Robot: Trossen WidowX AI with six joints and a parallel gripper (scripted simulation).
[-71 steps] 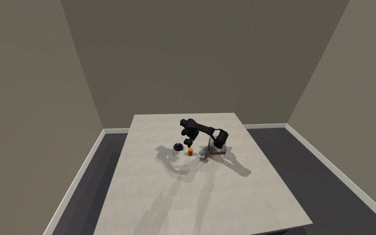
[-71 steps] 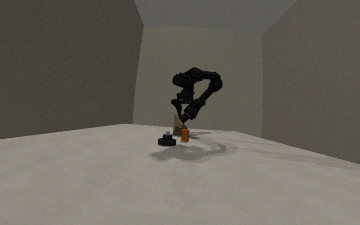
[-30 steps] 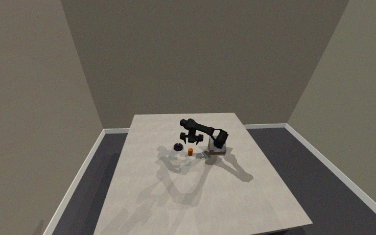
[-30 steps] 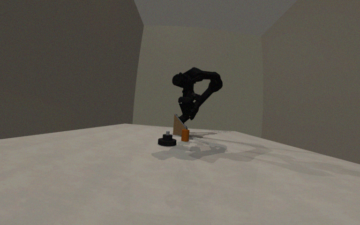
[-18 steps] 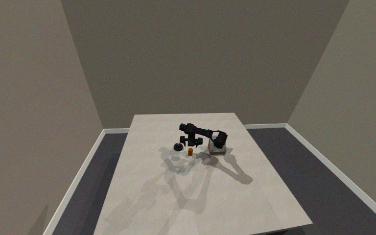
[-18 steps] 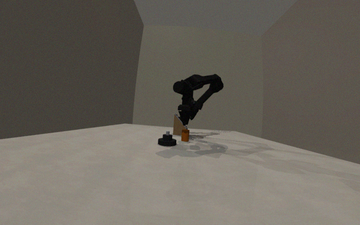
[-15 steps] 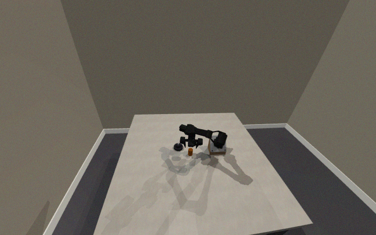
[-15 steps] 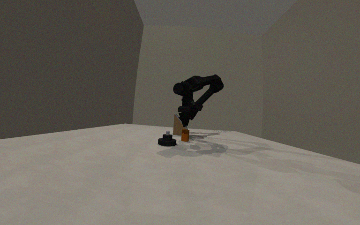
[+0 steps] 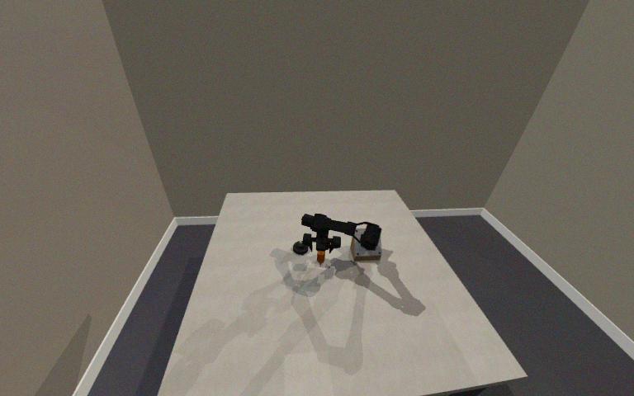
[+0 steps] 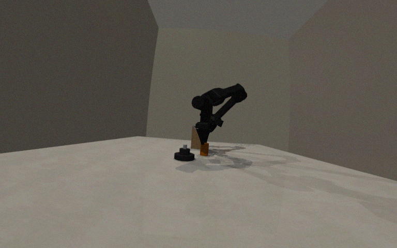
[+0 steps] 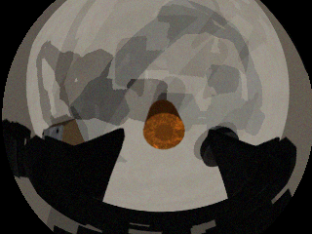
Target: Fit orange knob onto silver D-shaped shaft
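My gripper tip is 1 cm above the orange knob. Also, from my gripper tip: black round pedestal 10 cm ahead, 8 cm to the right, 3 cm below.
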